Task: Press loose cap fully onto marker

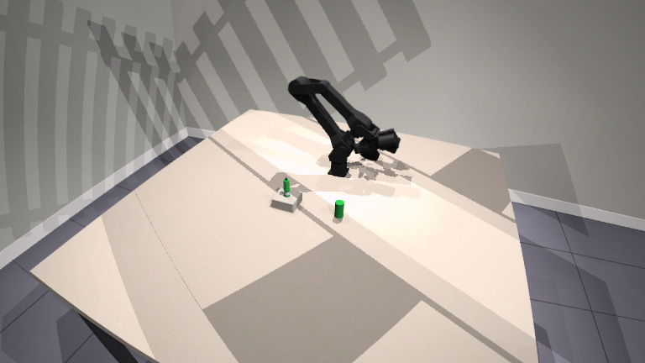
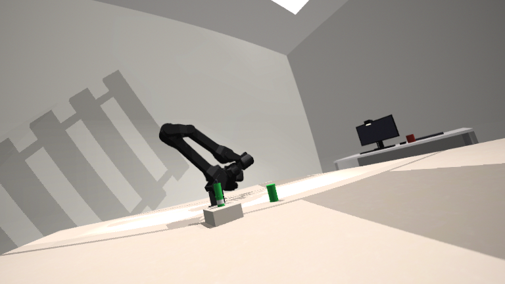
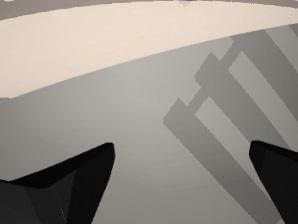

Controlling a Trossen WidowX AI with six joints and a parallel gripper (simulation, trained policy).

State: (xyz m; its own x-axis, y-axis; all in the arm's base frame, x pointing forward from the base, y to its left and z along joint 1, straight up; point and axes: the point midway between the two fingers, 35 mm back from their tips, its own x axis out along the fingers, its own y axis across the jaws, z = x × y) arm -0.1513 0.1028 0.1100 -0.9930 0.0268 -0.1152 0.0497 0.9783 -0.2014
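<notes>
The green cap lies 430 mm ahead of my gripper tip, 20 mm to the right of it and 80 mm below it. The rest, counted from my gripper tip: holder block 430 mm ahead, 190 mm to the right, 90 mm below.
</notes>
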